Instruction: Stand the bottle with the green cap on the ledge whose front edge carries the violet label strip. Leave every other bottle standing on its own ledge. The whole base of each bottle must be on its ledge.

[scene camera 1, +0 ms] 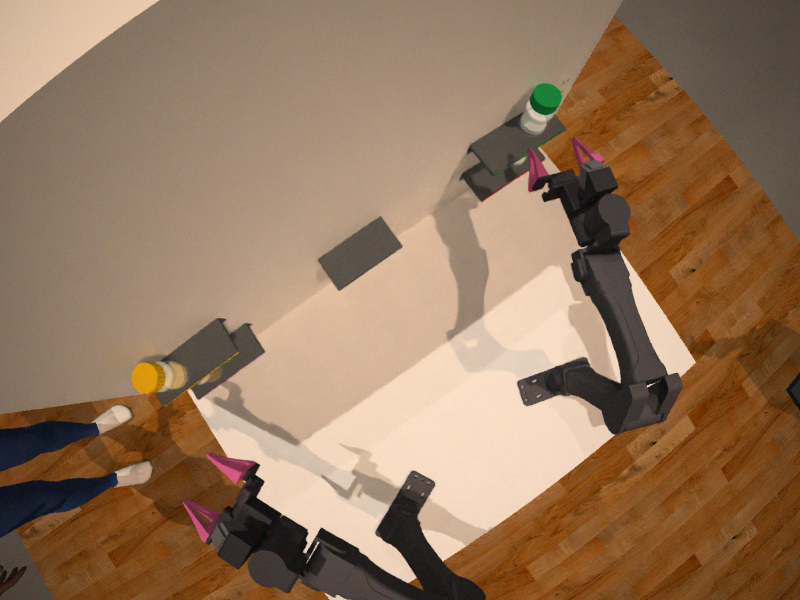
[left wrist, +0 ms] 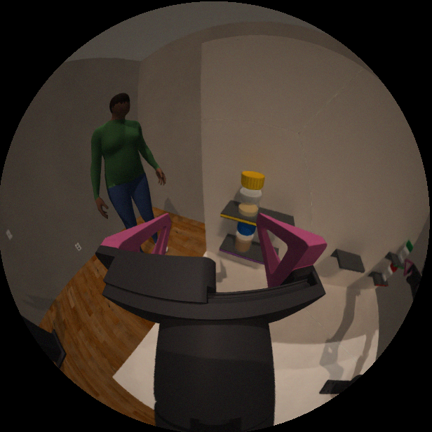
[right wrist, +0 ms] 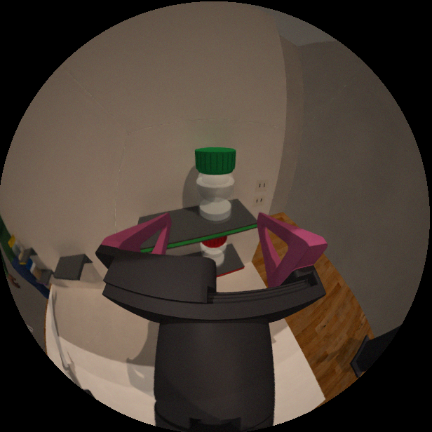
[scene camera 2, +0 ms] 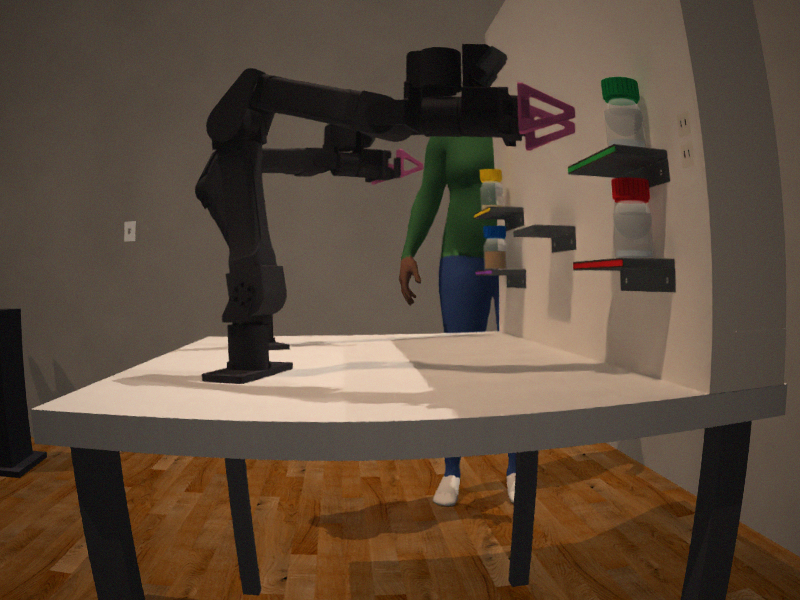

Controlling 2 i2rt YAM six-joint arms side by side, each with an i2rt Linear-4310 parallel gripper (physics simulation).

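Pixels of known places: left gripper, between the fingertips: (scene camera 1: 196,477) (scene camera 2: 412,169); right gripper, between the fingertips: (scene camera 1: 551,143) (scene camera 2: 575,120); left arm's base, origin of its link: (scene camera 1: 404,507); right arm's base, origin of its link: (scene camera 1: 555,381) (scene camera 2: 249,374).
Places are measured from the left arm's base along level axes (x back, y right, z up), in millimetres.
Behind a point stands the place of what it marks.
Observation:
The green-capped bottle (scene camera 1: 535,119) {x -189, y 856, z 355 mm} (scene camera 2: 624,124) {x -168, y 901, z 333 mm} (right wrist: 215,189) stands upright on the green-strip ledge (scene camera 1: 507,147) {x -212, y 807, z 297 mm} (scene camera 2: 620,161) {x -173, y 883, z 285 mm} (right wrist: 172,225). My right gripper (scene camera 1: 559,158) (scene camera 2: 573,121) {x -140, y 833, z 343 mm} (right wrist: 213,217) is open and empty, in front of that ledge and apart from the bottle. The violet-strip ledge (scene camera 1: 248,348) (scene camera 2: 515,275) (left wrist: 231,245) is the lower one at the far left in scene camera 1. The blue-capped bottle (scene camera 2: 494,248) {x -541, y 116, z 208 mm} (left wrist: 245,235) stands on it. My left gripper (scene camera 1: 197,477) {x -391, y -1, z 402 mm} (scene camera 2: 421,166) {x -391, y -1, z 402 mm} (left wrist: 213,217) is open and empty, away from the ledges.
The red-capped bottle (scene camera 2: 631,219) {x -170, y 898, z 207 mm} (right wrist: 214,252) stands on the red-strip ledge (scene camera 2: 646,266) {x -155, y 934, z 147 mm}, below the green-strip one. The yellow-capped bottle (scene camera 1: 169,374) {x -540, y 108, z 362 mm} (scene camera 2: 491,190) {x -542, y 112, z 348 mm} (left wrist: 251,192) stands on the yellow-strip ledge (scene camera 1: 203,351) {x -532, y 161, z 297 mm} (left wrist: 274,216), above the violet-strip one. A bare middle ledge (scene camera 1: 359,253) {x -374, y 483, z 227 mm} (scene camera 2: 546,230) {x -326, y 550, z 217 mm} lies between the pairs.

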